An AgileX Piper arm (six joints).
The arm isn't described. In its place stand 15 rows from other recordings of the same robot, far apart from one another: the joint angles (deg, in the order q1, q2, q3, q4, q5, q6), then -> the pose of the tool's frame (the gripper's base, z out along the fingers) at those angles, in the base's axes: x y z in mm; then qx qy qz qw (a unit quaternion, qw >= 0).
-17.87, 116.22, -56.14, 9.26, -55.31, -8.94 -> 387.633 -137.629 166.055 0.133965 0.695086 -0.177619 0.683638
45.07, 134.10, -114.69, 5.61, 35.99, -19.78 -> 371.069 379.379 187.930 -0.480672 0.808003 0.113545 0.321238
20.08, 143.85, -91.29, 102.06, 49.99, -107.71 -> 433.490 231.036 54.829 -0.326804 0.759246 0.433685 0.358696
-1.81, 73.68, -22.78, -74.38, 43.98, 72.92 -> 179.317 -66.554 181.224 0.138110 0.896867 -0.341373 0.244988
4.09, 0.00, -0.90, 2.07, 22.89, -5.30 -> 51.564 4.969 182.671 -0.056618 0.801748 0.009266 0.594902
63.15, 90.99, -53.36, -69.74, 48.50, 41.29 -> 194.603 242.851 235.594 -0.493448 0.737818 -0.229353 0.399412
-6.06, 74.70, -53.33, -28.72, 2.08, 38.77 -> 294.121 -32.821 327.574 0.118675 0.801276 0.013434 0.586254
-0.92, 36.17, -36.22, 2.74, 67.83, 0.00 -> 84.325 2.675 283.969 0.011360 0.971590 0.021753 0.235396
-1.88, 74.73, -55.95, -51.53, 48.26, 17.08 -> 258.534 -61.677 311.751 -0.055771 0.895329 -0.352496 0.266500
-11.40, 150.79, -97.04, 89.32, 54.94, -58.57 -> 486.217 -22.057 13.183 0.147699 0.835069 0.477212 0.230463
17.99, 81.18, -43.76, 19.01, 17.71, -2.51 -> 261.097 94.266 223.523 -0.036316 0.935655 0.145220 0.319598
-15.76, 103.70, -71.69, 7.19, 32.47, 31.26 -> 371.382 -98.457 215.863 0.422766 0.866100 0.081393 0.253996
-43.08, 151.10, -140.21, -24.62, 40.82, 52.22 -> 407.091 -414.611 160.930 0.604746 0.684612 -0.159736 0.374263
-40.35, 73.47, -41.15, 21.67, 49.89, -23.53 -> 178.155 -117.632 224.777 0.245979 0.950308 0.074831 0.175528
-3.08, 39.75, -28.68, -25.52, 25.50, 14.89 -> 136.067 -24.224 284.752 0.006923 0.860735 -0.130360 0.492030
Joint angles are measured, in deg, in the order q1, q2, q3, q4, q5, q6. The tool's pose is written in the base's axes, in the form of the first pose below.
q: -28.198 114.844 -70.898 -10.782 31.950 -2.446
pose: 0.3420, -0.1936, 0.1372, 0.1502, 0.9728, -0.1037, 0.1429
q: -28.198 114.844 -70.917 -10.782 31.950 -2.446
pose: 0.3420, -0.1936, 0.1373, 0.1502, 0.9727, -0.1037, 0.1430
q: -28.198 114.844 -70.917 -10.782 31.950 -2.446
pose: 0.3420, -0.1936, 0.1373, 0.1502, 0.9727, -0.1037, 0.1430
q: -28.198 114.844 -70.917 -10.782 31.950 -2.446
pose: 0.3420, -0.1936, 0.1373, 0.1502, 0.9727, -0.1037, 0.1430
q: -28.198 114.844 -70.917 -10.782 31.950 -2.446
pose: 0.3420, -0.1936, 0.1373, 0.1502, 0.9727, -0.1037, 0.1430
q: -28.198 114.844 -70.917 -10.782 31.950 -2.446
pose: 0.3420, -0.1936, 0.1373, 0.1502, 0.9727, -0.1037, 0.1430
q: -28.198 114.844 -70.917 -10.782 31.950 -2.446
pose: 0.3420, -0.1936, 0.1373, 0.1502, 0.9727, -0.1037, 0.1430
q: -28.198 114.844 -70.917 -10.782 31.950 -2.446
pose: 0.3420, -0.1936, 0.1373, 0.1502, 0.9727, -0.1037, 0.1430
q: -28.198 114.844 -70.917 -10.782 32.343 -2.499
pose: 0.3415, -0.1934, 0.1371, 0.1501, 0.9733, -0.1032, 0.1397
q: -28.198 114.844 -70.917 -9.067 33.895 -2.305
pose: 0.3398, -0.1913, 0.1361, 0.1640, 0.9737, -0.0907, 0.1296
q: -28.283 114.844 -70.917 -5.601 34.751 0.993
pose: 0.3395, -0.1884, 0.1354, 0.2152, 0.9656, -0.0658, 0.1299
